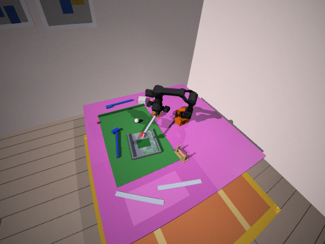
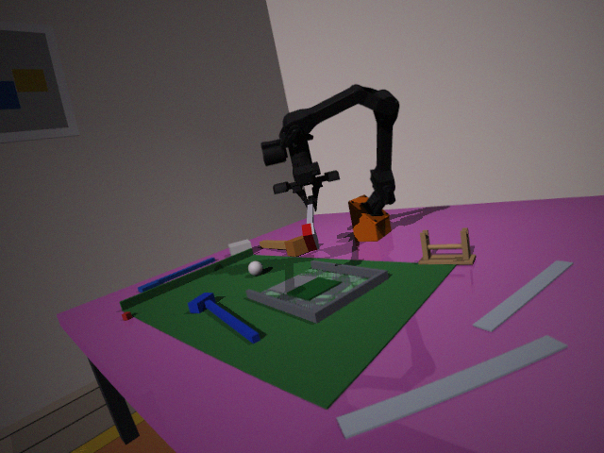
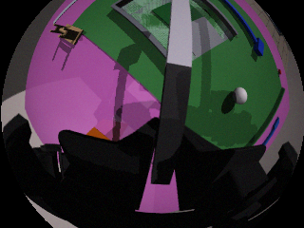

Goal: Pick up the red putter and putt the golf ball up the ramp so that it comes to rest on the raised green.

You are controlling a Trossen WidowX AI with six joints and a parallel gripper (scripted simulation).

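Right now the red putter is 80 mm ahead of my gripper tip and 90 mm to the left of it. Also, from my gripper tip: wooden stand: 80 mm behind, 340 mm to the left, 110 mm below; white golf ball: 160 mm ahead, 110 mm to the right, 120 mm below; blue putter: 370 mm ahead, 60 mm to the left, 130 mm below.
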